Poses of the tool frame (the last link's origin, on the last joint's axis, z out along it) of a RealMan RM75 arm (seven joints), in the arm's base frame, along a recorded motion.
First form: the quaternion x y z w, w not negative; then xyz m.
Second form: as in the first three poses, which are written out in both.
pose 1, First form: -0.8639 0.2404 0.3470 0.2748 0.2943 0.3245 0.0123
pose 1, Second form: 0.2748 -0.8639 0.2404 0.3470 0.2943 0.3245 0.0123
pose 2, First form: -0.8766 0.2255 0.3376 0.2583 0.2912 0.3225 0.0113
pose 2, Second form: 0.2583 -0.8766 0.2255 0.3376 0.2912 0.3225 0.0113
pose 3, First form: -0.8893 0.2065 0.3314 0.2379 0.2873 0.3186 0.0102
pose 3, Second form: 0.2379 -0.8893 0.2065 0.3314 0.2873 0.3186 0.0102
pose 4, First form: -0.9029 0.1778 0.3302 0.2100 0.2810 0.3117 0.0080
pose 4, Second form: 0.2100 -0.9029 0.1778 0.3302 0.2810 0.3117 0.0080
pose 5, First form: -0.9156 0.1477 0.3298 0.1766 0.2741 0.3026 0.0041
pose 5, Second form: 0.1766 -0.9156 0.1477 0.3298 0.2741 0.3026 0.0041
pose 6, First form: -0.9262 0.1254 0.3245 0.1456 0.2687 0.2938 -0.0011
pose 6, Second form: 0.1456 -0.9262 0.1254 0.3245 0.2687 0.2938 -0.0011
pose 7, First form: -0.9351 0.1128 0.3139 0.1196 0.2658 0.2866 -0.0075
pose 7, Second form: 0.1196 -0.9351 0.1128 0.3139 0.2658 0.2866 -0.0075
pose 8, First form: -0.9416 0.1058 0.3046 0.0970 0.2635 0.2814 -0.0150
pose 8, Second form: 0.0970 -0.9416 0.1058 0.3046 0.2635 0.2814 -0.0150
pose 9, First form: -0.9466 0.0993 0.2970 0.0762 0.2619 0.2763 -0.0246
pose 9, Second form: 0.0762 -0.9466 0.0993 0.2970 0.2619 0.2763 -0.0246
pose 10, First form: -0.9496 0.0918 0.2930 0.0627 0.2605 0.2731 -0.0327
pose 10, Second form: 0.0627 -0.9496 0.0918 0.2930 0.2605 0.2731 -0.0327
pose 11, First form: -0.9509 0.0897 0.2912 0.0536 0.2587 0.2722 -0.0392
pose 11, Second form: 0.0536 -0.9509 0.0897 0.2912 0.2587 0.2722 -0.0392
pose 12, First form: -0.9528 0.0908 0.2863 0.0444 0.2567 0.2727 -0.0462
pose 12, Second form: 0.0444 -0.9528 0.0908 0.2863 0.2567 0.2727 -0.0462
